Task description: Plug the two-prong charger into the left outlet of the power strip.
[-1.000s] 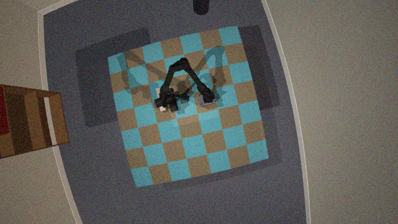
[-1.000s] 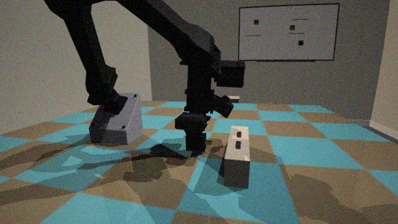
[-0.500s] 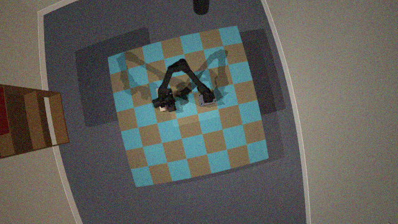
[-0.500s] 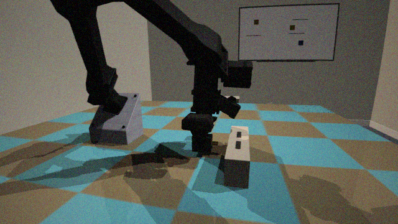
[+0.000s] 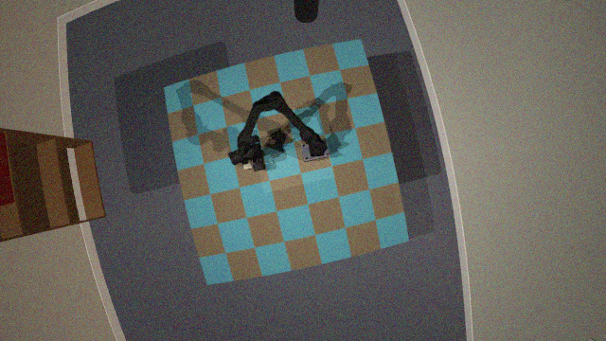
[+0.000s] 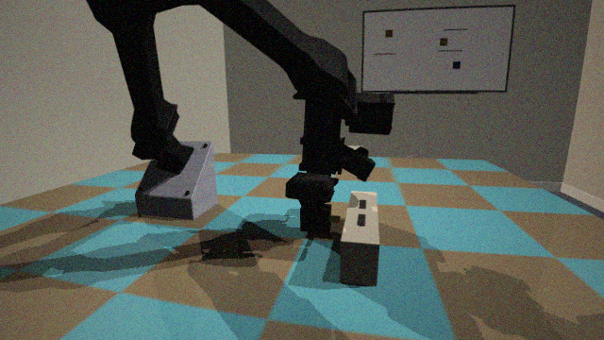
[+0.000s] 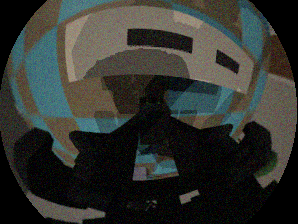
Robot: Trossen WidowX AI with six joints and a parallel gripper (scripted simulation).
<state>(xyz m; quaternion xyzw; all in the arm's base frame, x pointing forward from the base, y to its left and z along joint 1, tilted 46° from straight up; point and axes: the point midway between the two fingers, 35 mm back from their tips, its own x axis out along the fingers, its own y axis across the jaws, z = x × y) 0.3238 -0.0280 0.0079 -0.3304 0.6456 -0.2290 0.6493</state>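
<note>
My gripper tip is now 2 cm short of the two-prong charger and 1 cm below it.
</note>
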